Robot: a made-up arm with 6 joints. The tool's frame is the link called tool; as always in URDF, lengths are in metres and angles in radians.
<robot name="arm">
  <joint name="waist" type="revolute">
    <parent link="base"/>
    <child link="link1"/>
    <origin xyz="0 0 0.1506" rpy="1.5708 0 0"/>
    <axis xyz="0 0 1"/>
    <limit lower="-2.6" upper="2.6"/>
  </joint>
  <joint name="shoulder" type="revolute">
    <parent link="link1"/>
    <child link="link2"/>
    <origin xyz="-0.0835 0.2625 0.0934" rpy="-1.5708 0 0"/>
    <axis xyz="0 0 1"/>
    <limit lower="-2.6" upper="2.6"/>
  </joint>
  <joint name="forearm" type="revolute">
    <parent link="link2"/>
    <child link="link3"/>
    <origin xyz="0.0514 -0.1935 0.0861" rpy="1.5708 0 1.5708"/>
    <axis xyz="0 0 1"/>
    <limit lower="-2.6" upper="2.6"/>
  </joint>
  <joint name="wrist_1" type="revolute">
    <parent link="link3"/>
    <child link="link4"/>
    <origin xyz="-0.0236 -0.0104 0.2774" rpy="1.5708 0 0"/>
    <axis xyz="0 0 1"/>
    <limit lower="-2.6" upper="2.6"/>
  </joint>
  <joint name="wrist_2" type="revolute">
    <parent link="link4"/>
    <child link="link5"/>
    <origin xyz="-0.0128 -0.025 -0.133" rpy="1.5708 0 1.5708"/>
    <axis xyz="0 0 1"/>
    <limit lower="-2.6" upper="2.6"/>
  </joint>
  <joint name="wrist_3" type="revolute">
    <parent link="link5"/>
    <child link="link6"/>
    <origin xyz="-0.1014 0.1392 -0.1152"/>
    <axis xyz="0 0 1"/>
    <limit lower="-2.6" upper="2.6"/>
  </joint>
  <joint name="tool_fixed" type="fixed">
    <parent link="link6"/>
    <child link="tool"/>
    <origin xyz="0.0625 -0.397 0.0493" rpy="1.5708 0 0"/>
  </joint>
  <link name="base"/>
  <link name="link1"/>
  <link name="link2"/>
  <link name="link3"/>
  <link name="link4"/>
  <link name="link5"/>
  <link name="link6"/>
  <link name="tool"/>
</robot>
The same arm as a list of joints. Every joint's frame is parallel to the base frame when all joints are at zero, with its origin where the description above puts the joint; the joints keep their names.
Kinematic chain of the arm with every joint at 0, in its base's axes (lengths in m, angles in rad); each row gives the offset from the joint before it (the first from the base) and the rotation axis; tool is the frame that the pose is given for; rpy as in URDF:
waist: xyz 0 0 0.1506 axis -y
shoulder: xyz -0.0835 -0.0934 0.2625 axis +z
forearm: xyz 0.0514 -0.1935 0.0861 axis +x
wrist_1: xyz 0.2774 -0.0236 -0.0104 axis -z
wrist_2: xyz -0.025 -0.0128 0.133 axis +y
wrist_3: xyz -0.1014 -0.1152 -0.1392 axis +y
tool: xyz 0.0625 0.0493 0.397 rpy 0 0 0
Joint limits (rad, base to tool): -2.6..2.6 -2.6..2.6 -2.6..2.6 -2.6..2.6 -2.6..2.6 -2.6..2.6

